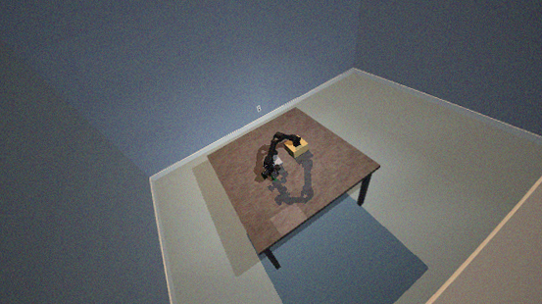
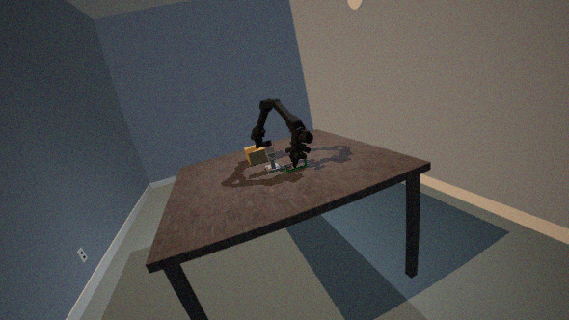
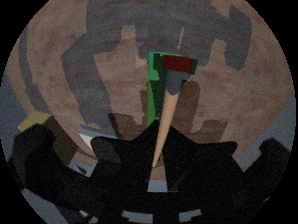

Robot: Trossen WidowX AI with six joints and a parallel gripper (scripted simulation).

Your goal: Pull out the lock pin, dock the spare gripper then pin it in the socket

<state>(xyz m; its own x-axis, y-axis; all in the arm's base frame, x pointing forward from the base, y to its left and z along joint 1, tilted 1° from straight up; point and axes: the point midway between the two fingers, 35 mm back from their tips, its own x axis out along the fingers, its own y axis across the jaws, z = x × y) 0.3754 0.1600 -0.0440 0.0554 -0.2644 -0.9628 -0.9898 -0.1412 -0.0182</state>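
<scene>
Right now the green strip is 1 cm to the left of my gripper tip and 1 cm above it. The rest, counted from my gripper tip: grey post 10 cm behind, 11 cm to the right, 4 cm above; then spare gripper 10 cm behind, 12 cm to the right, 11 cm above.
</scene>
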